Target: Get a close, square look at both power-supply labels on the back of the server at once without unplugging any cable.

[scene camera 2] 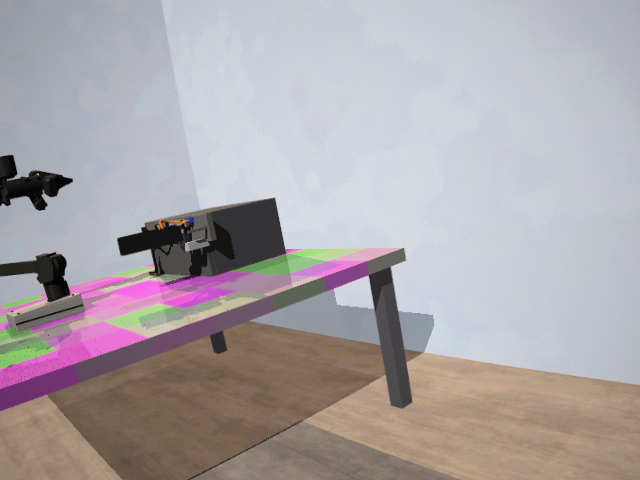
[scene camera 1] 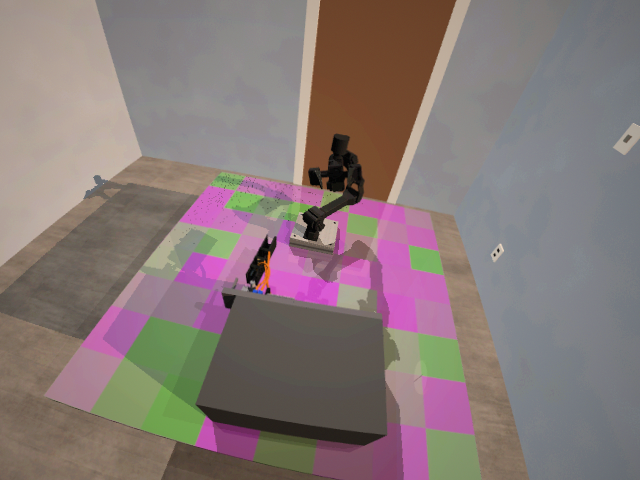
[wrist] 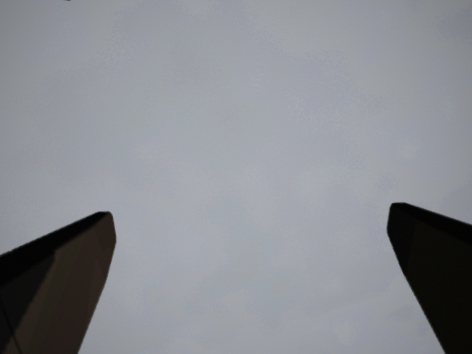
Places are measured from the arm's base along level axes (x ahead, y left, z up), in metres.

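Pixels of known places: gripper, between the fingertips: (scene camera 2: 67, 178) (scene camera 1: 334, 186) (wrist: 252, 222); arm's base, origin of its link: (scene camera 2: 58, 298) (scene camera 1: 311, 235).
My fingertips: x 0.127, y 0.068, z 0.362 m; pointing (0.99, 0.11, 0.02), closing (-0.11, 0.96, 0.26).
For each thing: its middle in the pictures, then the offset to it from my fingertips. "pt": a spot on its surface instead. Level surfaces: height alone.
- blue part, a spot on its surface: (scene camera 1: 257, 292) (scene camera 2: 188, 220) pt dx +0.324, dy -0.160, dz -0.215 m
- long black part, a spot on its surface: (scene camera 2: 147, 240) pt dx +0.148, dy -0.218, dz -0.245 m
- green checkered table, height of its surface: dz -0.409 m
The grey box-shaped server (scene camera 1: 299, 361) (scene camera 2: 250, 237) stands on the table. Orange cables (scene camera 1: 267, 273) and a blue part (scene camera 1: 257, 292) (scene camera 2: 191, 220) show at its cabled back, which faces the arm's base. A long black part (scene camera 1: 258, 266) (scene camera 2: 147, 240) sticks out from that back. The power-supply labels cannot be made out in either scene view, and the server does not show in the wrist view. My gripper (scene camera 1: 334, 180) (scene camera 2: 55, 192) (wrist: 252, 222) is open and empty, raised high above the table on the base side, apart from the server. The wrist view faces a plain blue-grey surface between the fingers.
The arm's base plate (scene camera 1: 330, 241) (scene camera 2: 46, 312) sits on the pink and green checkered table (scene camera 1: 439, 351) (scene camera 2: 299, 263). A brown door (scene camera 1: 377, 77) is behind the arm. Blue-grey walls (scene camera 1: 206, 77) (scene camera 2: 413, 129) stand around the table.
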